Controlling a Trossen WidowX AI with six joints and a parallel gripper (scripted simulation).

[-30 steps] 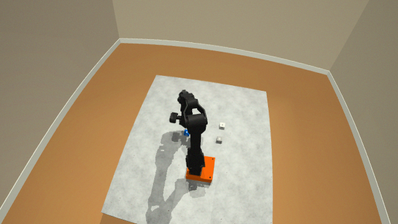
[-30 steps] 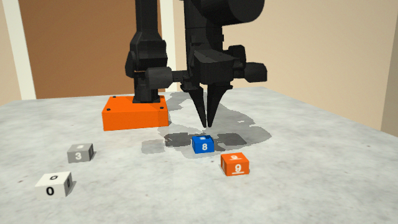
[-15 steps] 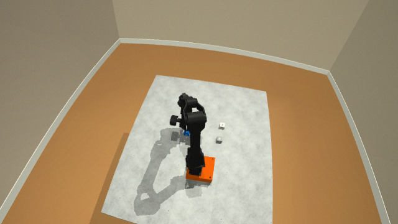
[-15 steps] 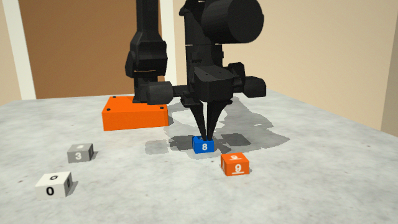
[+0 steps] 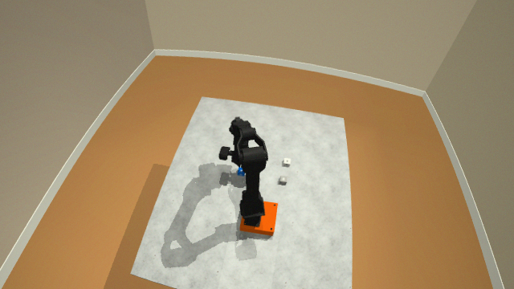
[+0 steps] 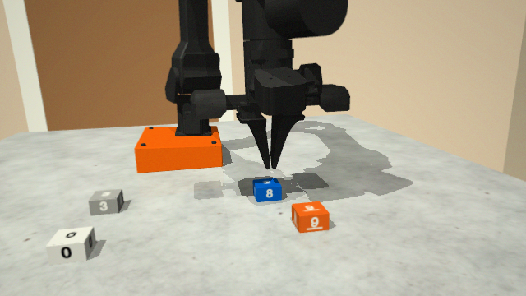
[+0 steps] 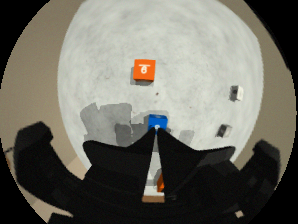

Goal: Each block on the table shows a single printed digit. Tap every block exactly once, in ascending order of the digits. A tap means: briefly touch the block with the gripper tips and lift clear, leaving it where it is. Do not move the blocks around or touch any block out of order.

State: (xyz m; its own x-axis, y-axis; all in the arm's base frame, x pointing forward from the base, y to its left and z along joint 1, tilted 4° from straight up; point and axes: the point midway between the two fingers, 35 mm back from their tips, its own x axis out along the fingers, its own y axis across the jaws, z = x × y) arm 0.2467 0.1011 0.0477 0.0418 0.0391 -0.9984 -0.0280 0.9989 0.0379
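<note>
Right now my gripper tip is 1 cm past the blue block and 3 cm above it. Round my gripper tip: grey block 1 cm behind, 20 cm to the right, 3 cm below; orange block 8 cm ahead, 3 cm to the left, 3 cm below; white block 10 cm ahead, 21 cm to the right, 3 cm below.
</note>
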